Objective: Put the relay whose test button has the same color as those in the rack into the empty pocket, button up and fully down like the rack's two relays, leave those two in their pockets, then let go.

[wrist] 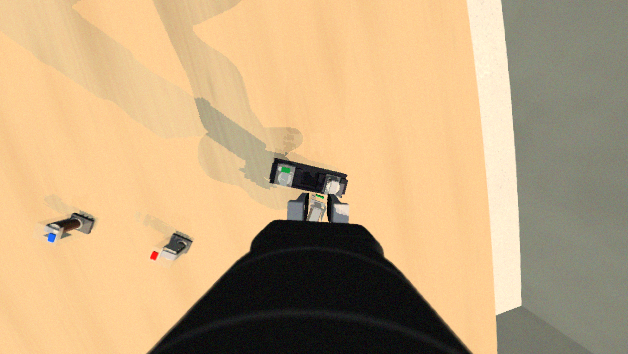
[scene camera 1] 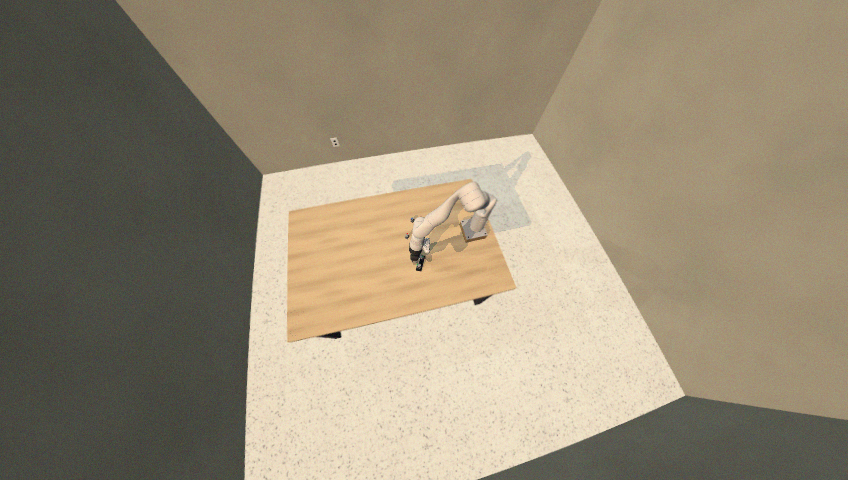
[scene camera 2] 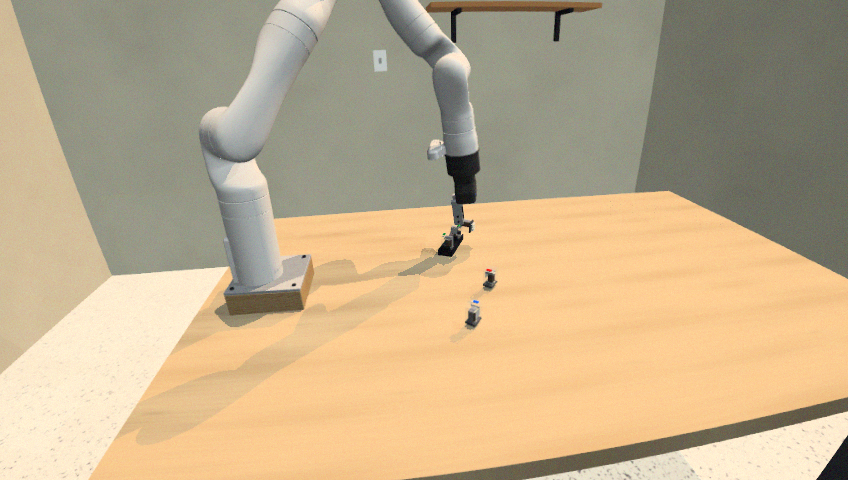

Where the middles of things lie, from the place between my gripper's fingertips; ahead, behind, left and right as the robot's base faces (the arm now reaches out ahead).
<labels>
Now: hand 2 cm past the black rack [wrist: 308, 178] and 6 cm above it. Also, from my hand: red-button relay [wrist: 169, 251] 4 cm ahead, 20 cm to the right, 5 cm below; then blue-button relay [wrist: 56, 231] 2 cm behind, 32 cm to the right, 5 cm below.
</labels>
